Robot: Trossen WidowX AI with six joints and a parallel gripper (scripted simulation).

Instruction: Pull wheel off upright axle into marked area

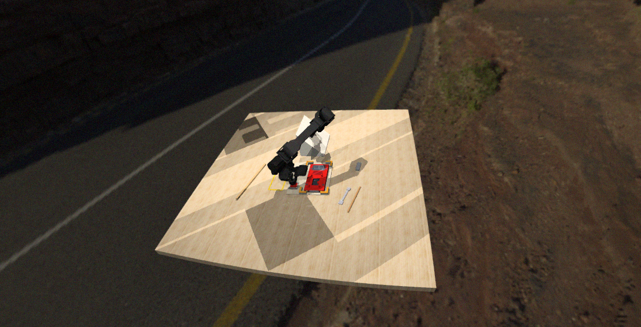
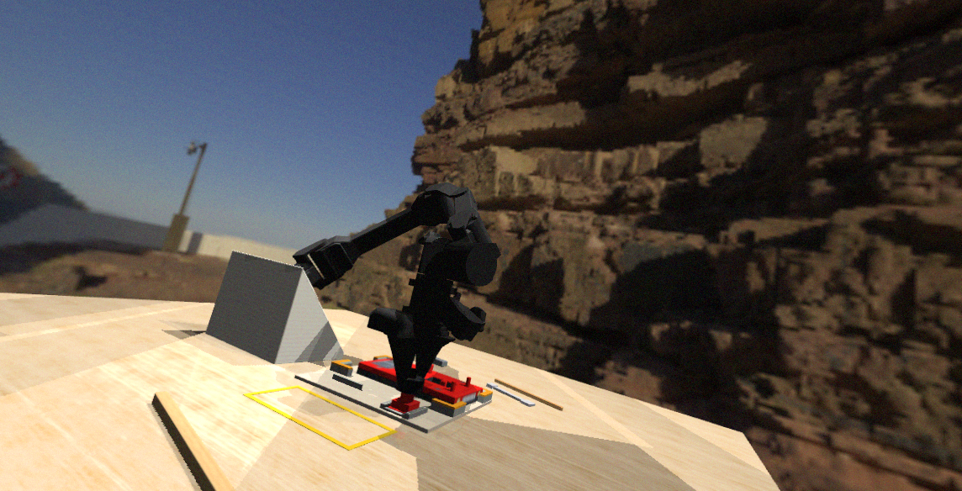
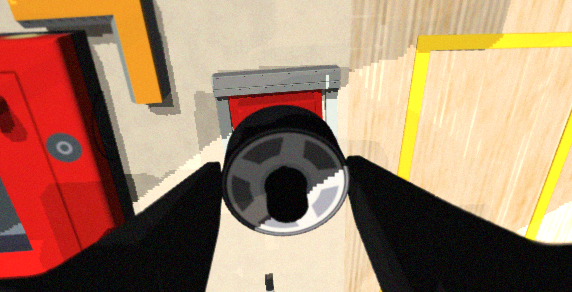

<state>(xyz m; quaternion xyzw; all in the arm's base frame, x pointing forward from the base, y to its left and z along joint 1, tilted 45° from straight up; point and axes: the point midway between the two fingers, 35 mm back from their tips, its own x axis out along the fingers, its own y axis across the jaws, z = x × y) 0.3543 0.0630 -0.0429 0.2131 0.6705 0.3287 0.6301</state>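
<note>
My gripper tip is right at the black wheel. The rest, counted from my gripper tip: wrench: 10 mm ahead, 290 mm to the left, 40 mm below.
</note>
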